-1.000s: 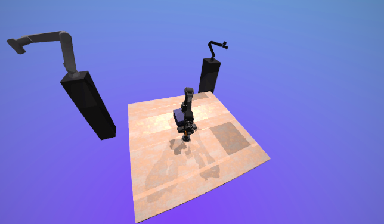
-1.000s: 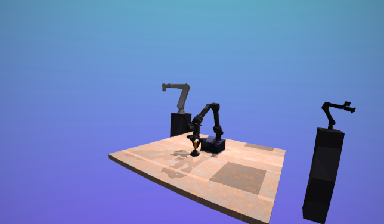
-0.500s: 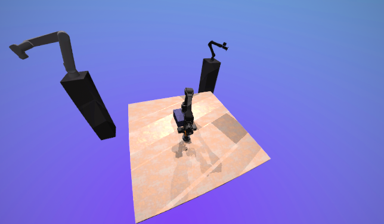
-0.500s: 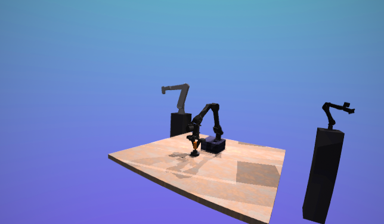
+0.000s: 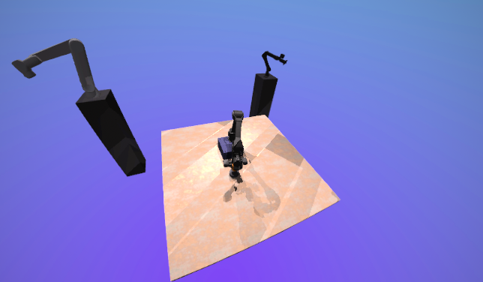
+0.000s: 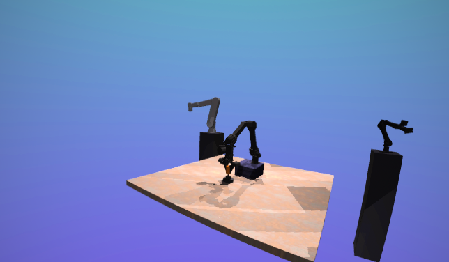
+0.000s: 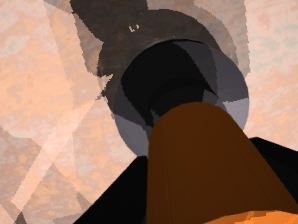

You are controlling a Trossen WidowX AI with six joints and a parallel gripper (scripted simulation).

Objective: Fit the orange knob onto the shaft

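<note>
The orange knob is 20 mm above my gripper tip. From my gripper tip the other things lie so: round pedestal: 40 mm below.
</note>
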